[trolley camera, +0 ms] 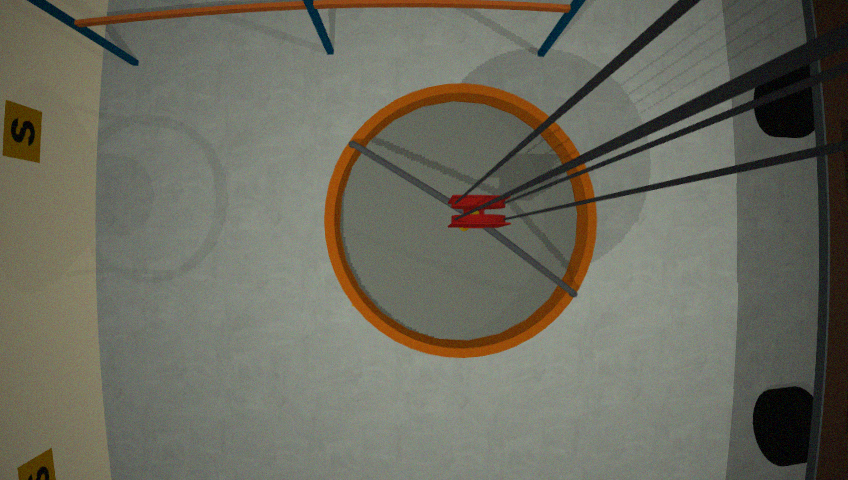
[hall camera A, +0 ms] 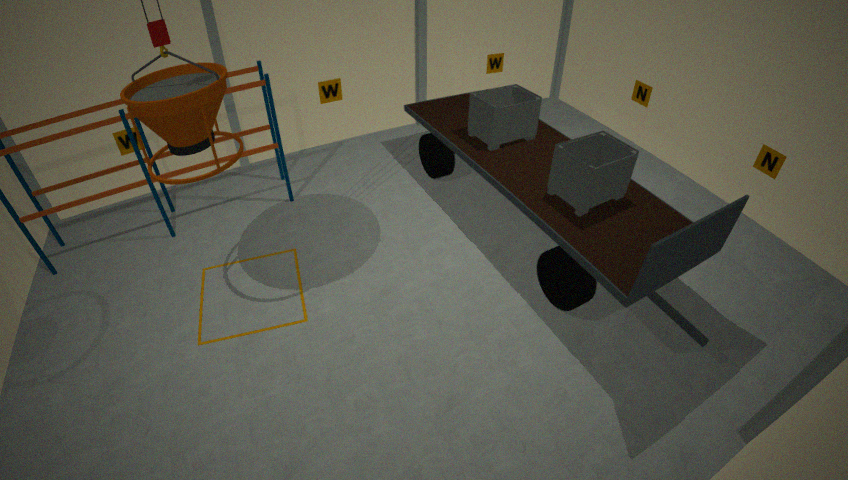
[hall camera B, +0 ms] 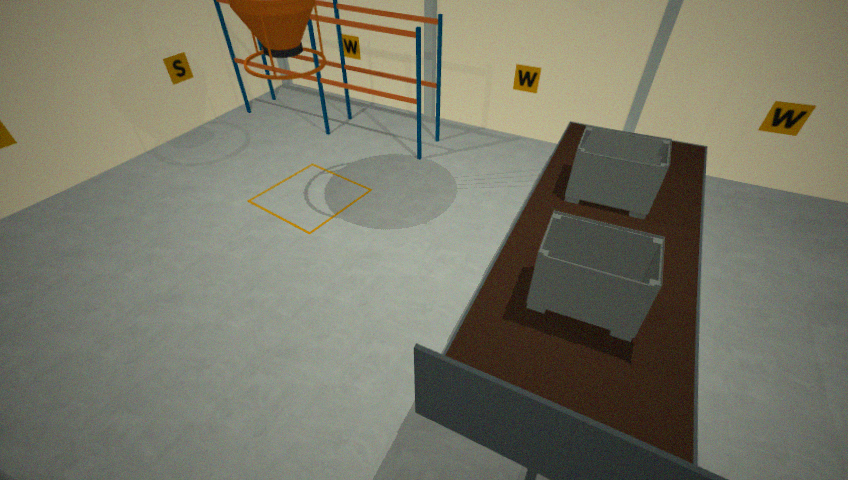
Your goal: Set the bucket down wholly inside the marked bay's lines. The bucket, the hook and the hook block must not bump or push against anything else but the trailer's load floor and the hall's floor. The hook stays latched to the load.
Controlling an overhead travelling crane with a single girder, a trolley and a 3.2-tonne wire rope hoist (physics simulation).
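The orange bucket (hall camera A: 178,118) (hall camera B: 274,20) (trolley camera: 416,279) hangs upright, high above the floor, with its base ring below. Its grey bail runs up to the hook (hall camera A: 164,52), my gripper, which is latched on it under the red hook block (hall camera A: 158,32) (trolley camera: 476,221). The bucket's top is cut off in hall camera B. The marked bay's yellow outline (hall camera A: 201,306) (hall camera B: 279,217) lies on the floor; it does not show in the trolley view, where the bucket covers the middle. In both hall views the bucket overlaps the rack behind it.
The blue and orange rack (hall camera A: 149,178) (hall camera B: 418,95) (trolley camera: 559,27) stands along the W wall, above the bucket in the trolley view. The trailer (hall camera A: 654,220) (hall camera B: 660,386) (trolley camera: 836,297) stands to the right with two grey crates, one farther (hall camera A: 505,118) (hall camera B: 618,172) and one nearer the headboard (hall camera A: 589,172) (hall camera B: 595,285).
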